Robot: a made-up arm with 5 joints. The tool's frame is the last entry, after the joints.
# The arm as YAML. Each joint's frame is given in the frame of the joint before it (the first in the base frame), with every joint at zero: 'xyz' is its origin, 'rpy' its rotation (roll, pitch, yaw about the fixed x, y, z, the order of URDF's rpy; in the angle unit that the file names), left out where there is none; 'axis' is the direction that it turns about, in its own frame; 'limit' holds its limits. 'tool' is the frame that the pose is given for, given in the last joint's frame.
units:
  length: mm
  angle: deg
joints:
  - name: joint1
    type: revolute
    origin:
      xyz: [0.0, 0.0, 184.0]
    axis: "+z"
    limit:
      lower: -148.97
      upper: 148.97
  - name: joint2
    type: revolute
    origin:
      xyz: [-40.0, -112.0, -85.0]
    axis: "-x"
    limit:
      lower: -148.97
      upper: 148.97
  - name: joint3
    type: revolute
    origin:
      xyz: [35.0, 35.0, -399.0]
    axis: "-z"
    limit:
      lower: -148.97
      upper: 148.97
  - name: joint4
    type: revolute
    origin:
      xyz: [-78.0, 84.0, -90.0]
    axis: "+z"
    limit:
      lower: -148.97
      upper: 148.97
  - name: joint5
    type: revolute
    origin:
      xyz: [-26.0, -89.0, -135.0]
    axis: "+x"
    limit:
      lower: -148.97
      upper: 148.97
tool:
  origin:
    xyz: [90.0, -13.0, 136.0]
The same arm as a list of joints. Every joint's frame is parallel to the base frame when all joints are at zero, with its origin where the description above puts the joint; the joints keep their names.
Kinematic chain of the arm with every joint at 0, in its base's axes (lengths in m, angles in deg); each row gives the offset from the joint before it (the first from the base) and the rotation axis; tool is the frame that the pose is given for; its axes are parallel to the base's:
joint1: xyz 0.0000 0.0000 0.1840 axis +z
joint2: xyz -0.0400 -0.1120 -0.0850 axis -x
joint3: xyz 0.0350 0.0350 -0.3990 axis -z
joint4: xyz -0.0780 0.0840 -0.0900 axis +z
joint5: xyz -0.0260 -0.0890 -0.1350 axis +x
tool: xyz 0.0900 -0.0130 0.1360
Joint limits (deg, base to tool): -148.97..148.97 -148.97..148.97 -148.97..148.97 -148.97..148.97 -148.97..148.97

